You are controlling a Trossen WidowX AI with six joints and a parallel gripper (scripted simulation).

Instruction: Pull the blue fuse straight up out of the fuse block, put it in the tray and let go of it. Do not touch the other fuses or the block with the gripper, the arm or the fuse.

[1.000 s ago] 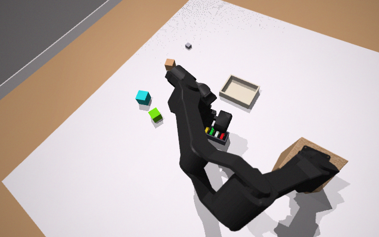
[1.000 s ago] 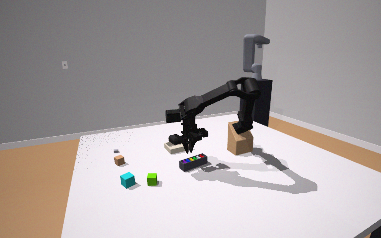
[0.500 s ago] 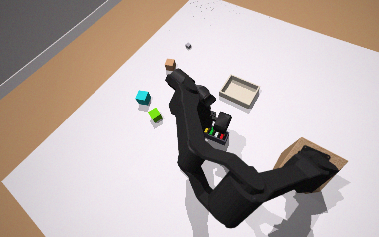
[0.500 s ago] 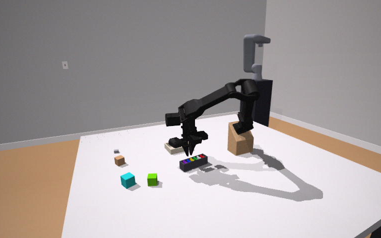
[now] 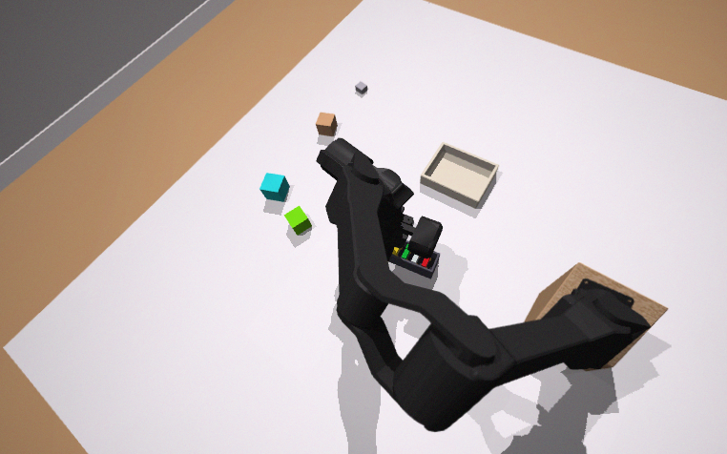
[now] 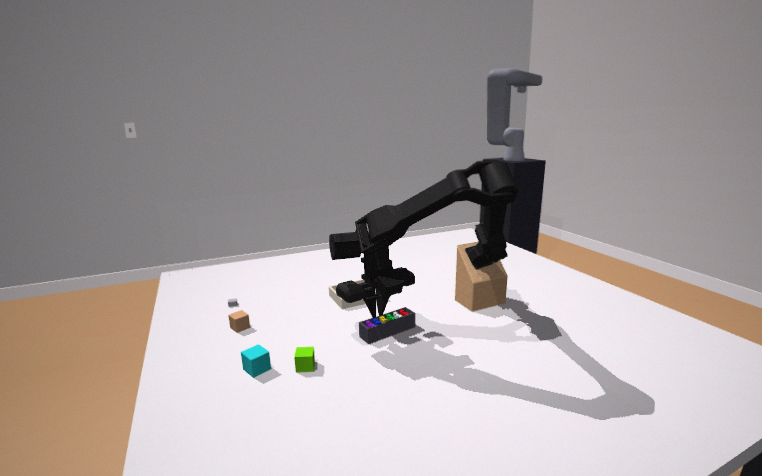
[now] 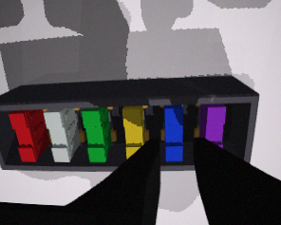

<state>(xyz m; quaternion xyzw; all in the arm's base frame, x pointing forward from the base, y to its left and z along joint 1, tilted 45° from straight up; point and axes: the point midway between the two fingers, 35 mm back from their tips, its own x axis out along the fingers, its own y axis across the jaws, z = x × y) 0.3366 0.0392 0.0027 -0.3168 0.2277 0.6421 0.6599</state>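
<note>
My gripper tip is 3 cm above the blue fuse. From my gripper tip the other things lie so: grey cube (28 cm ahead, 35 cm to the right, 4 cm below); then tray (5 cm behind, 22 cm to the right, 5 cm below).
</note>
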